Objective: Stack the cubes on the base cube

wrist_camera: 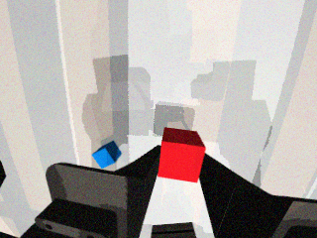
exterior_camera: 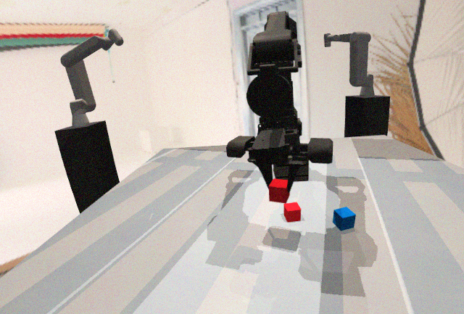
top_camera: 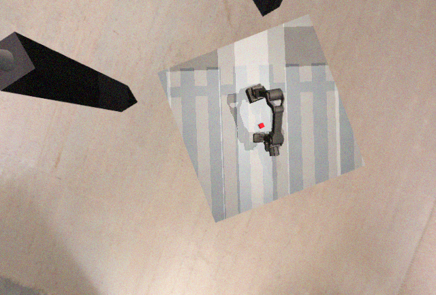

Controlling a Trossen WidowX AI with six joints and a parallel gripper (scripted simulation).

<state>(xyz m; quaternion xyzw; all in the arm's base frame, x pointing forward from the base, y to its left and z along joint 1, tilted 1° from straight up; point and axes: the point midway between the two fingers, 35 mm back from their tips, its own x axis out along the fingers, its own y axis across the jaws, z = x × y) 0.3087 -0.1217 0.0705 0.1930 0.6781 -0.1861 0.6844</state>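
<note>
My gripper tip is 16 cm to the right of the blue base cube, 10 cm above it and 1 cm past it.
</note>
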